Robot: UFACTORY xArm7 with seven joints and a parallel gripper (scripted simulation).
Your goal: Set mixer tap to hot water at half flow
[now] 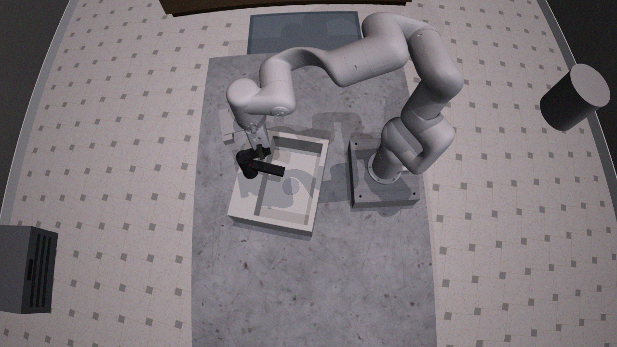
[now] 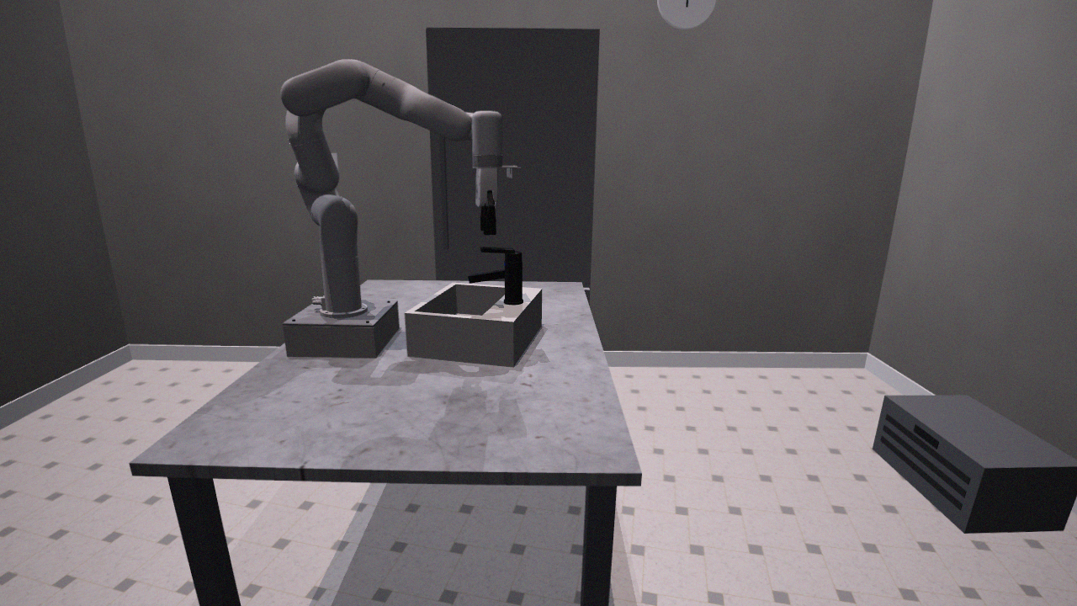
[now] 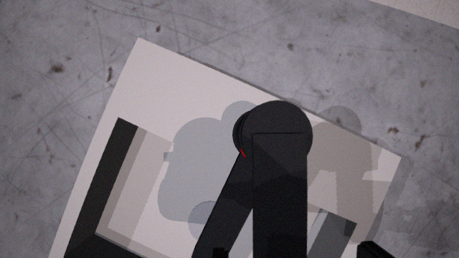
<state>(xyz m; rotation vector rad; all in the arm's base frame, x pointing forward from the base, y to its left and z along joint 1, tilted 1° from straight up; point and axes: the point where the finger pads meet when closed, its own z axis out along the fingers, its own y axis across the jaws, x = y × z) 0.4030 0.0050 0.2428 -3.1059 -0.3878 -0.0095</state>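
Right now my hand is 2 cm short of the lever, 1 cm to the right of it and 6 cm above it. From my hand the other things lie so: black mixer tap (4 cm ahead, 1 cm to the left, 11 cm below); grey sink block (5 cm behind, 4 cm to the left, 29 cm below).
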